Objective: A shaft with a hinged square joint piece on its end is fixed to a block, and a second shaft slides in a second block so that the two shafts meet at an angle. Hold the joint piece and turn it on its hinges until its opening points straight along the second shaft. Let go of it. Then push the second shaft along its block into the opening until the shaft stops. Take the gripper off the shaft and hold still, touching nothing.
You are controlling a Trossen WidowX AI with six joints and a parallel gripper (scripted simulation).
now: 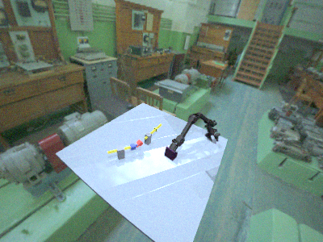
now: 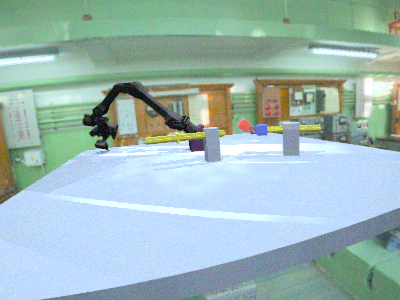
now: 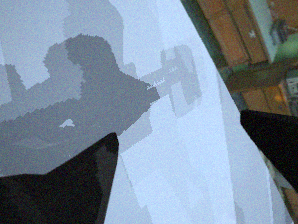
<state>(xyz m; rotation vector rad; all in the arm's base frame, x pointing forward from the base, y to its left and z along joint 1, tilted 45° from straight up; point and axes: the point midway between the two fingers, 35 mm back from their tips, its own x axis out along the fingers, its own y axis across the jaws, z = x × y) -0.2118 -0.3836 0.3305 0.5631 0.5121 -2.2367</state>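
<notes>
My gripper tip is 48 cm short of the red joint piece, 70 cm to the right of it and 8 cm below it.
</notes>
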